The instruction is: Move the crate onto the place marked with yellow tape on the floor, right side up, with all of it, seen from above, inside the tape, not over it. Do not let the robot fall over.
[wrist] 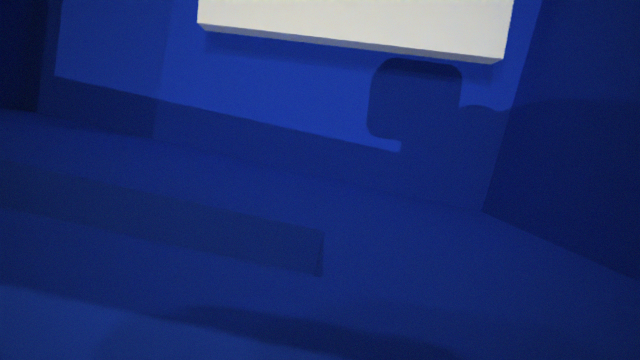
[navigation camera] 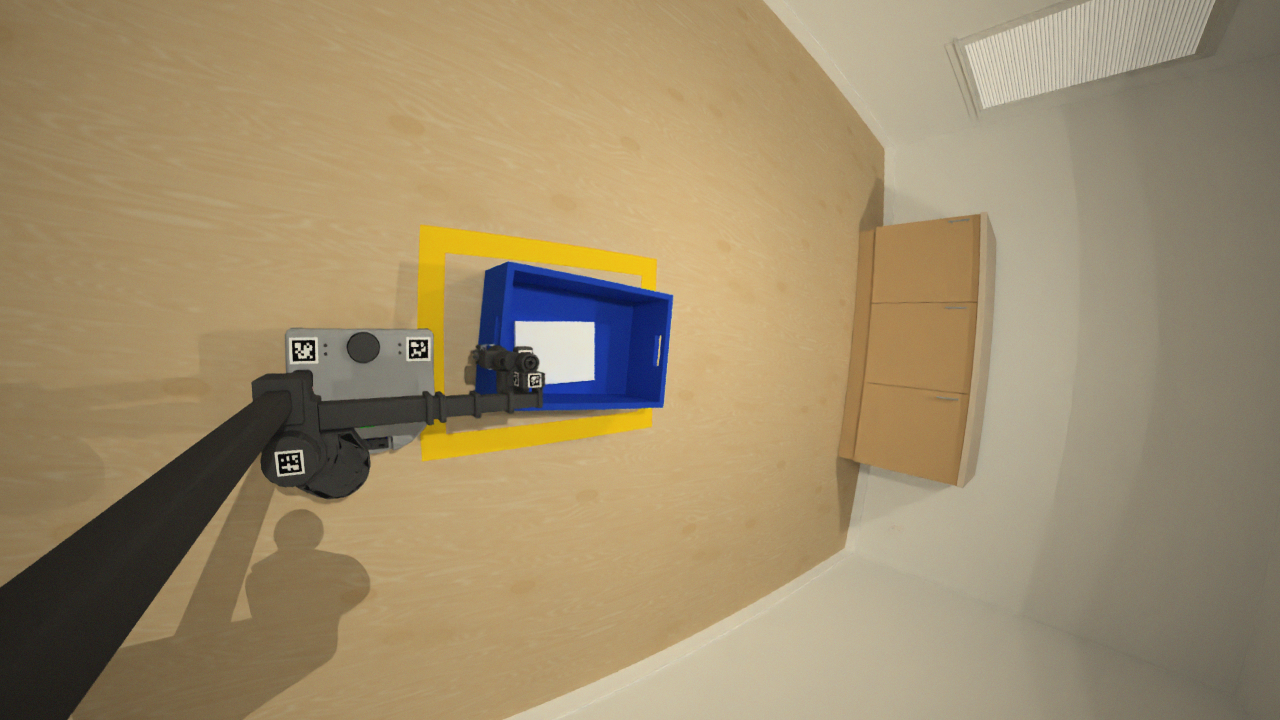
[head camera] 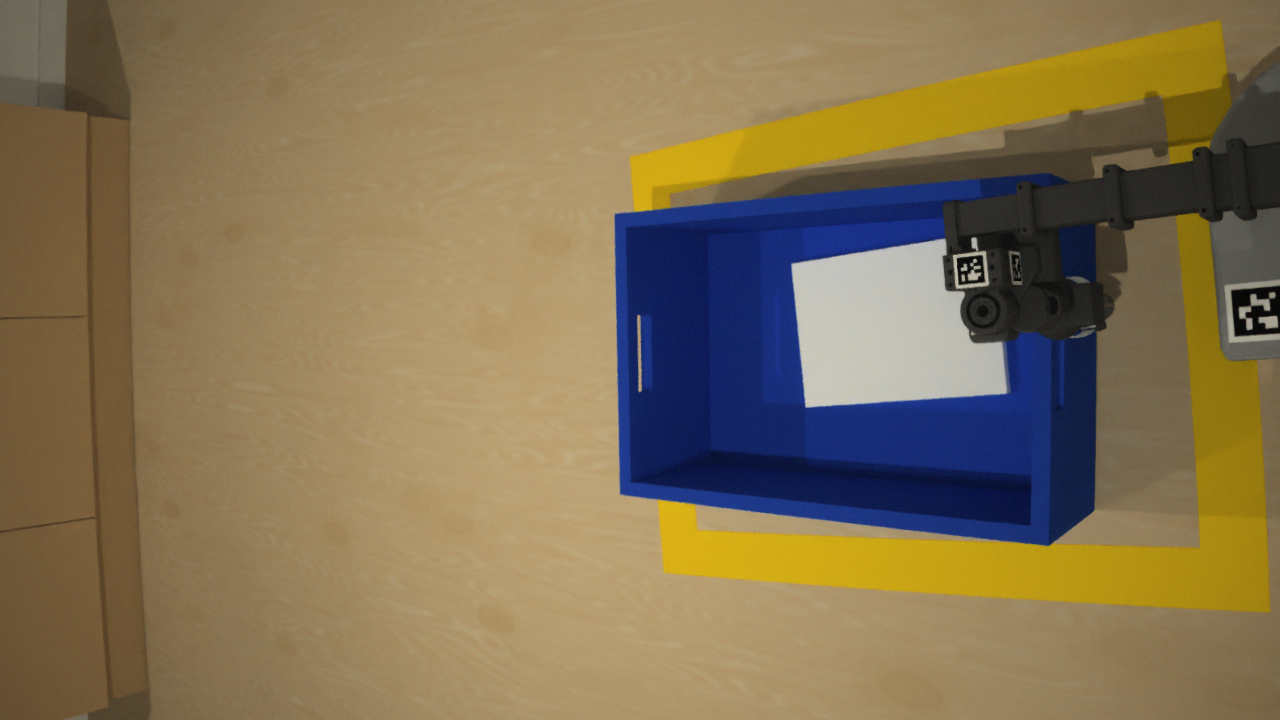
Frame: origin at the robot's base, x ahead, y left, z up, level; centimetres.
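Where they show: gripper, between the fingertips: (navigation camera: 477, 354); robot's base, origin of its link: (navigation camera: 363, 346).
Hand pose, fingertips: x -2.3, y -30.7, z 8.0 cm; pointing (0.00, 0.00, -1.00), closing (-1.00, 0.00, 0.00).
Each offset is from my fingertips to the top centre of the thing.
The blue crate {dx +3.2, dy -32.3, dz +14.0 cm} (head camera: 663, 357) (navigation camera: 635, 349) (wrist: 249, 223) stands right side up on the floor with a white panel {dx -0.3, dy -28.5, dz -4.7 cm} (head camera: 886, 322) (navigation camera: 555, 350) (wrist: 358, 25) lying inside. Its far end covers the far bar of the yellow tape rectangle (head camera: 939, 107) (navigation camera: 430, 295). A wide strip of floor shows between its near end and the near bar. My gripper (head camera: 1052, 313) (navigation camera: 497, 363) sits at the crate's near wall, on my base's side. The wrist hides the fingers, which appear shut on that wall. The wrist view shows only the crate's inside.
My grey base (head camera: 1249, 269) (navigation camera: 362, 363) stands on the near bar of the tape, with the arm stretched out over it. A row of cardboard boxes (head camera: 45, 403) (navigation camera: 919, 349) stands along the wall beyond the crate.
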